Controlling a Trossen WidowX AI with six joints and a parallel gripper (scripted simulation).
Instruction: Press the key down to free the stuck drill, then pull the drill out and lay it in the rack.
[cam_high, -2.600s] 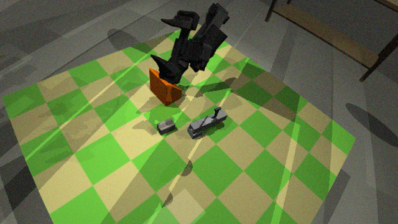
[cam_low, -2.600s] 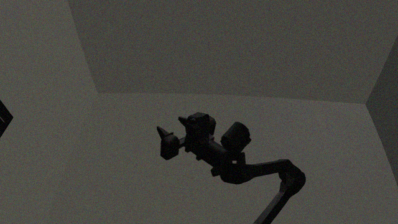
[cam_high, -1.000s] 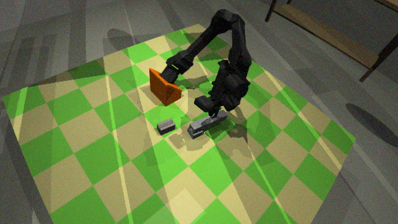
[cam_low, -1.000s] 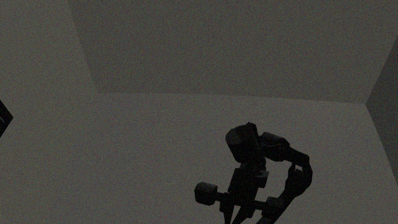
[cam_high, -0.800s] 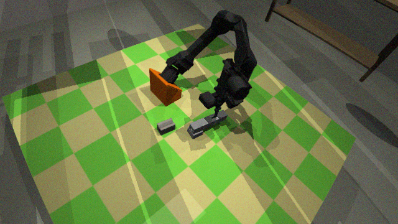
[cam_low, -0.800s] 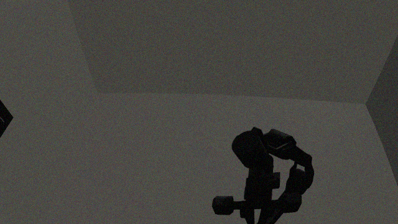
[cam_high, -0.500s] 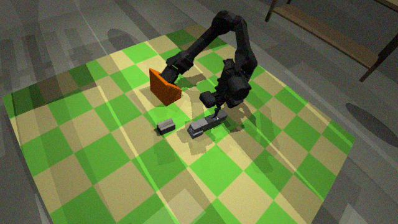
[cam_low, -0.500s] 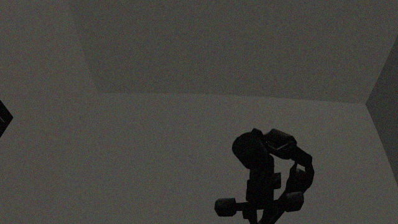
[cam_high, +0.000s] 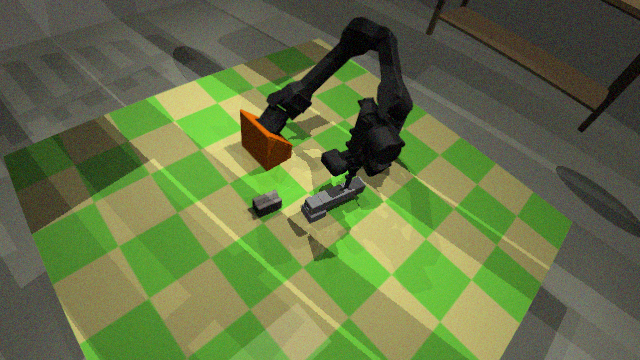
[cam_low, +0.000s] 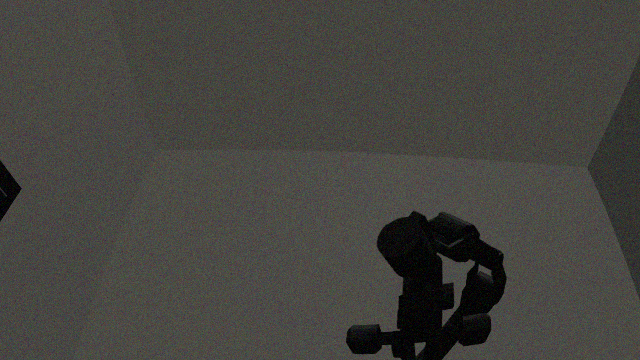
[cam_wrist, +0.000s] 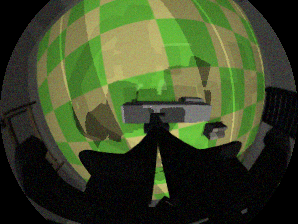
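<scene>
My gripper tip is now 3 cm above the dark key. Round my gripper tip: drill (8 cm below, 5 cm to the right, 2 cm behind); grey housing block (8 cm below, 3 cm to the right, 1 cm behind).
</scene>
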